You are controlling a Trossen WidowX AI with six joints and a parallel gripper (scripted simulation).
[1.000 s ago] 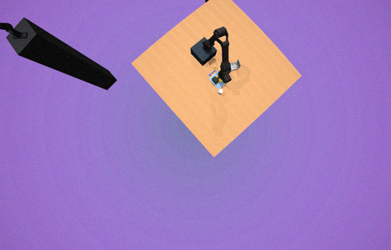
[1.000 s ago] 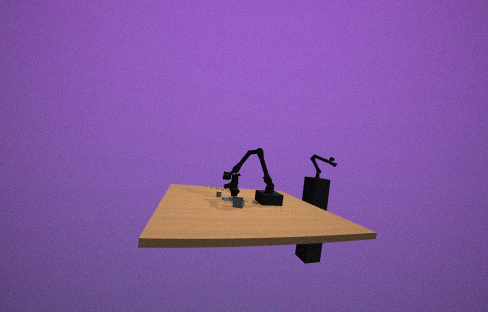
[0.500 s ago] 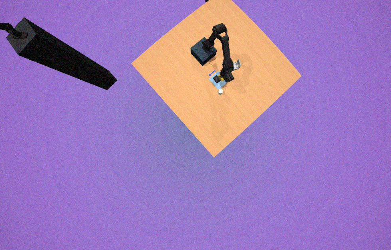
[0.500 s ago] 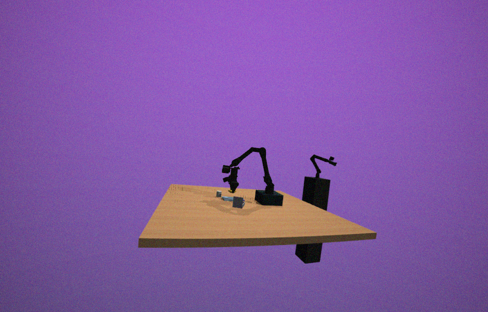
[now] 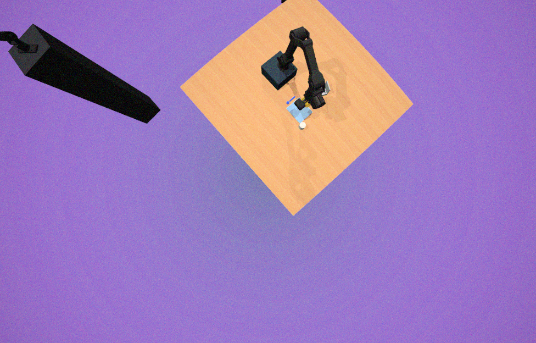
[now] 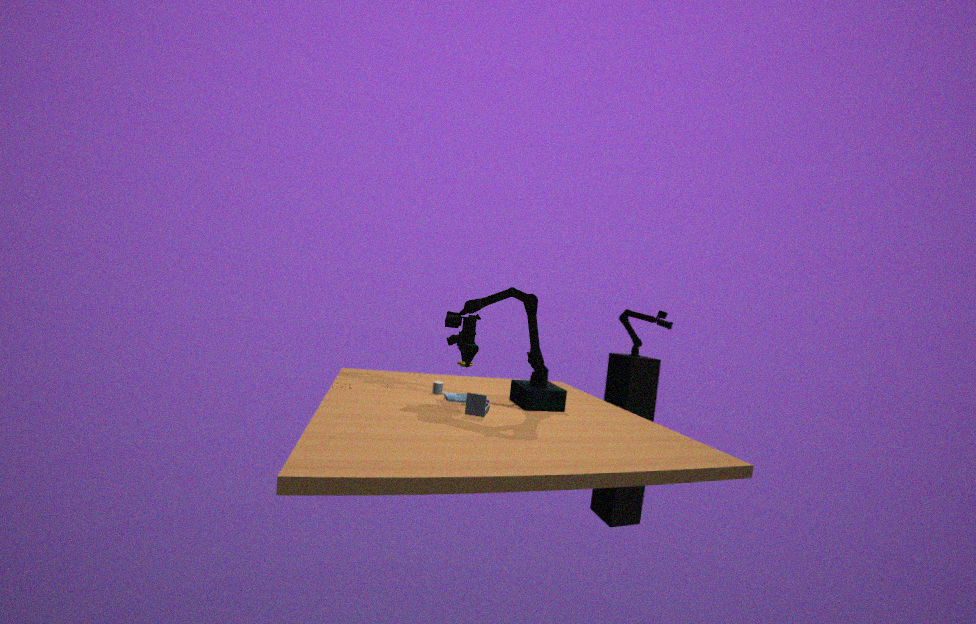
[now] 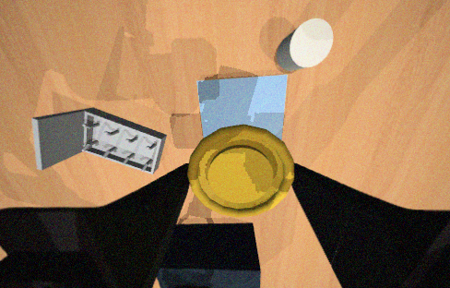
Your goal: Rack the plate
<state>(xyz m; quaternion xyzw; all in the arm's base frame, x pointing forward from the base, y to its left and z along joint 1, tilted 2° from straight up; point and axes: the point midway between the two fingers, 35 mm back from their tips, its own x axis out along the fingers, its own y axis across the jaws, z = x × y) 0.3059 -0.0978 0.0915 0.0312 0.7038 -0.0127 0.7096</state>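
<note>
My gripper tip is now 20 mm past the dish rack, 190 mm to the right of it and 120 mm above it. The rest, counted from my gripper tip: yellow plate (10 mm above); light blue mat (10 mm behind, 10 mm to the right, 140 mm below); white cup (90 mm ahead, 90 mm to the right, 120 mm below).
</note>
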